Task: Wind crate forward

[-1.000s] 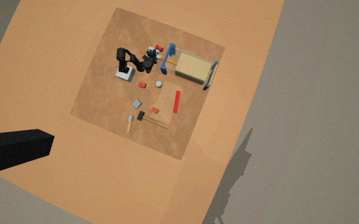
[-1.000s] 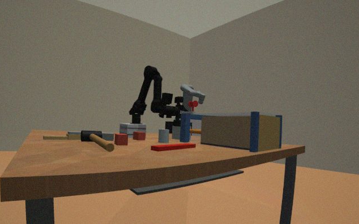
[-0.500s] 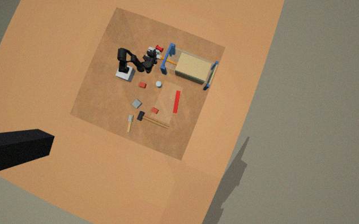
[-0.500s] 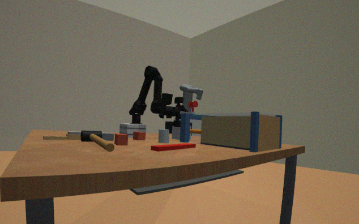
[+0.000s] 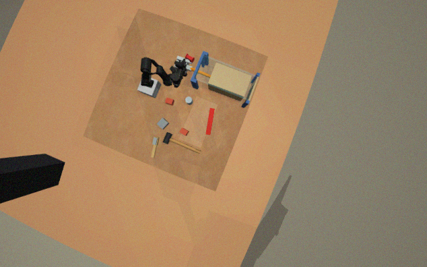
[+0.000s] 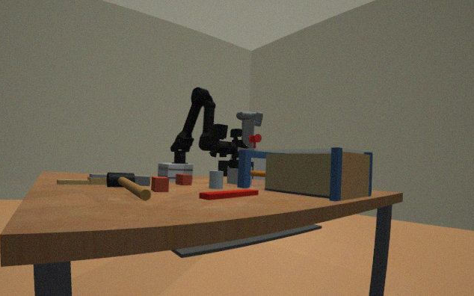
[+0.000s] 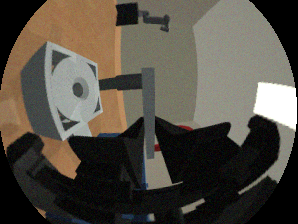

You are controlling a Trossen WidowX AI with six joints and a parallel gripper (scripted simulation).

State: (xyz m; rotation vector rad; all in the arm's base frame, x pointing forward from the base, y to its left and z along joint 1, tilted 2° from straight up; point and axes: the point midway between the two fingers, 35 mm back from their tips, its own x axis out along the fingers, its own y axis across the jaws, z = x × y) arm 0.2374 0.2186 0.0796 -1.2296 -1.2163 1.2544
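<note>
My gripper tip is now 5 cm short of the red knob and 4 cm below it. The rest, counted from my gripper tip: winch handle: 1 cm ahead, 1 cm to the right, 1 cm above; clear-panelled cubby: 35 cm ahead, 2 cm to the right, 6 cm below; grey hand winch: 6 cm behind, 1 cm to the right, 14 cm below.
</note>
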